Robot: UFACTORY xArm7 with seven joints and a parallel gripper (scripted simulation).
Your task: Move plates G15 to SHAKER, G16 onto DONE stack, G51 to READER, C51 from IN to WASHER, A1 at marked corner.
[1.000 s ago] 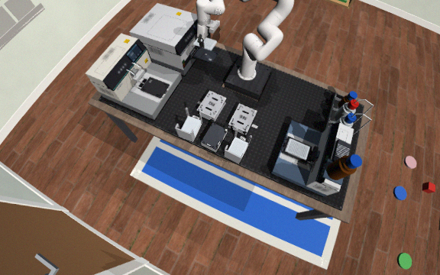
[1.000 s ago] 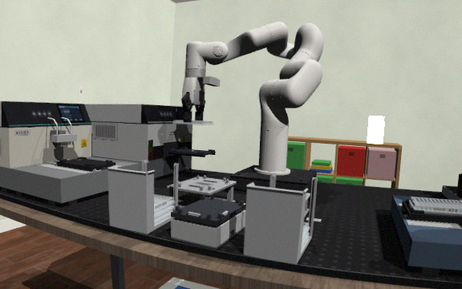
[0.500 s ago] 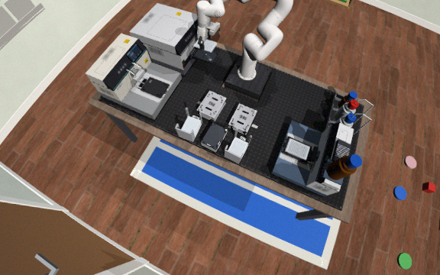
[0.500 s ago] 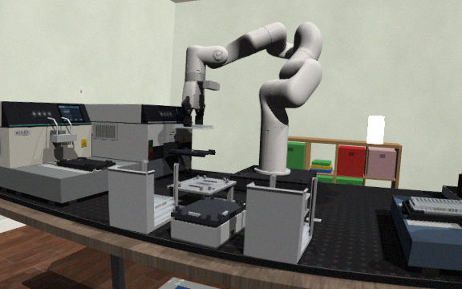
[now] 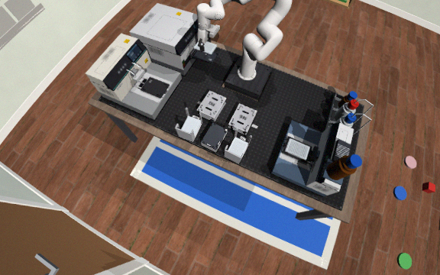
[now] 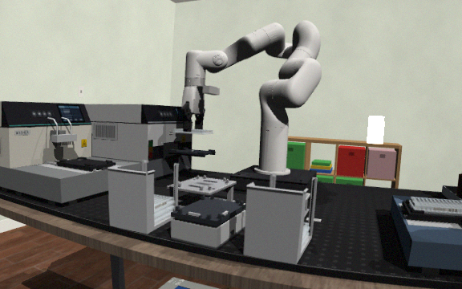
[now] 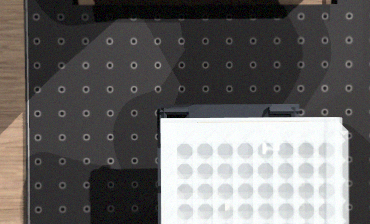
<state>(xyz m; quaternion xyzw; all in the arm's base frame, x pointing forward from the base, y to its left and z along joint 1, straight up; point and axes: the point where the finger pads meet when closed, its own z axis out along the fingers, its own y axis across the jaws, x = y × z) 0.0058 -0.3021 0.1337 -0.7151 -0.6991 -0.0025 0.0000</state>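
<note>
Now: the reader's dark tray 90 mm below my hand. The rest, counted from my hand: washer: 360 mm ahead, 430 mm to the right, 90 mm below; washer nest: 370 mm ahead, 190 mm to the right, 100 mm below; DONE label: 420 mm ahead, 130 mm to the left, 190 mm below.
</note>
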